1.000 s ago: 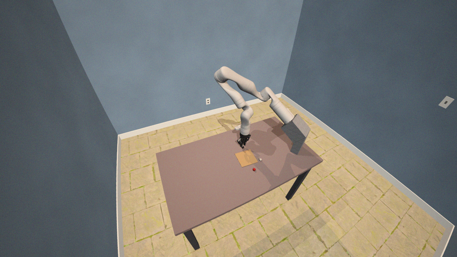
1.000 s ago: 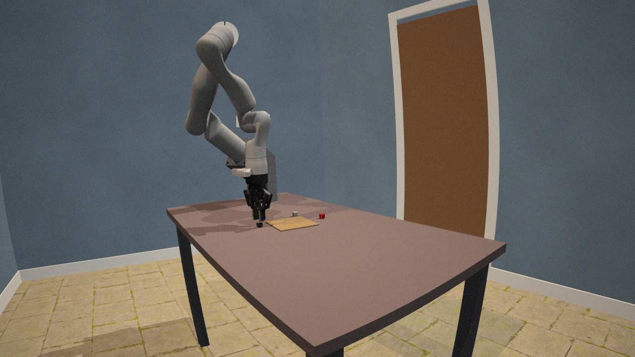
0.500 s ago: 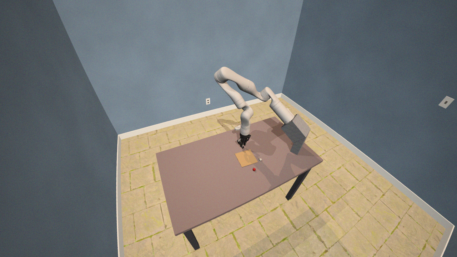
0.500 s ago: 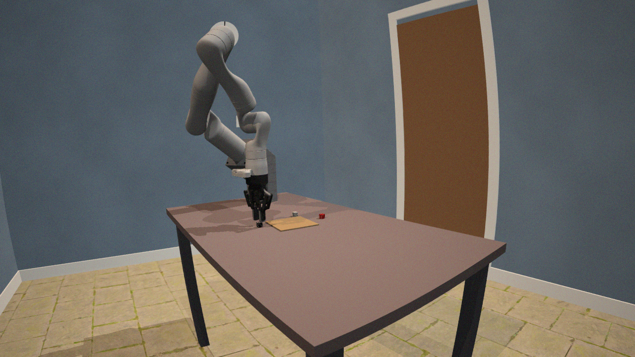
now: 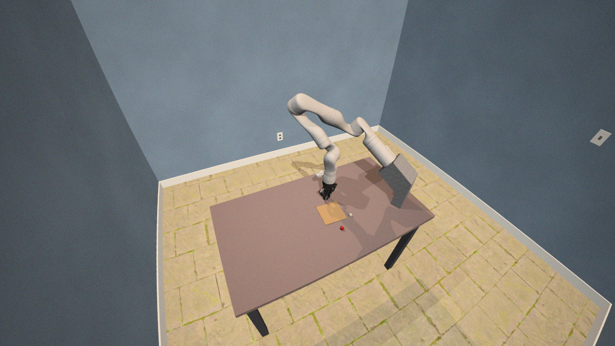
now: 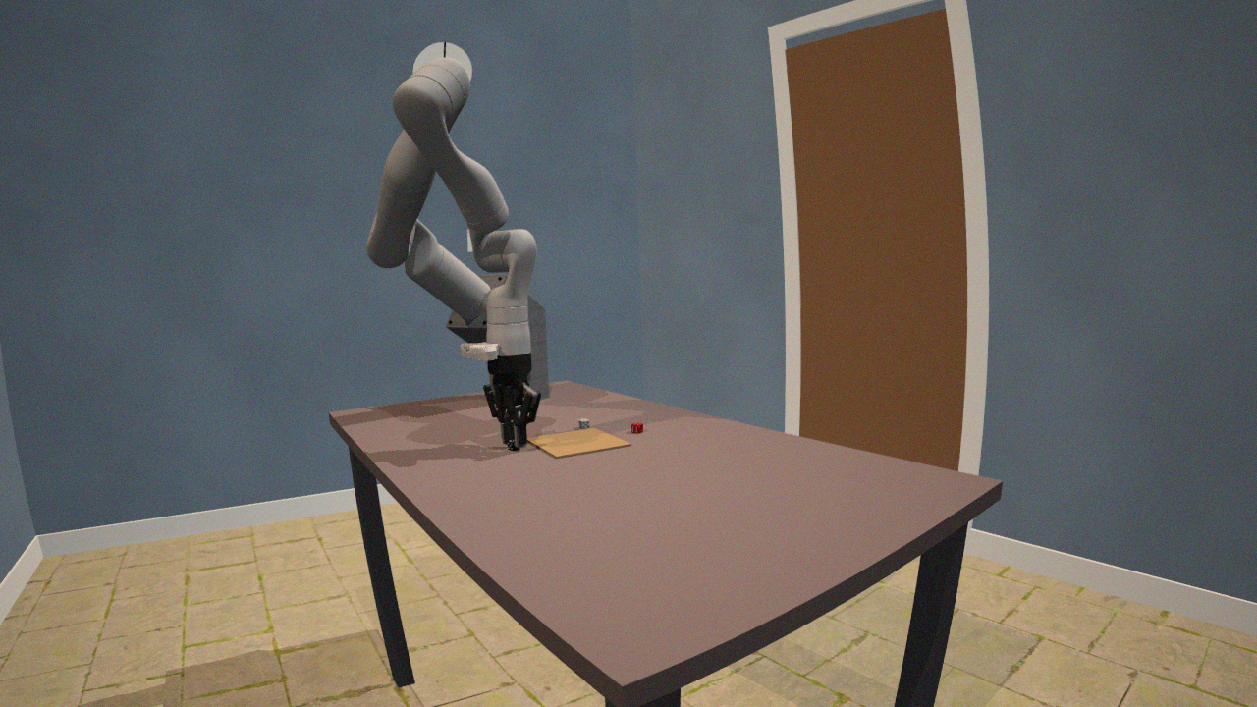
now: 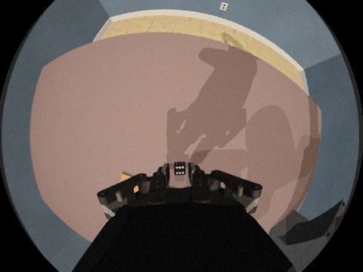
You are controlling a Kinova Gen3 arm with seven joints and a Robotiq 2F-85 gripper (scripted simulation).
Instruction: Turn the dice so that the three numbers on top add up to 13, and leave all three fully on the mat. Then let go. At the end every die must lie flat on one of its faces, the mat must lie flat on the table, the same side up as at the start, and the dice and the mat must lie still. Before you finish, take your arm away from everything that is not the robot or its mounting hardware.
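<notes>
Now: hand 6 cm short of the tan mat, 9 cm to the right of it and 2 cm above it. Round my hand: red die 10 cm ahead, 21 cm to the left, 2 cm below.
</notes>
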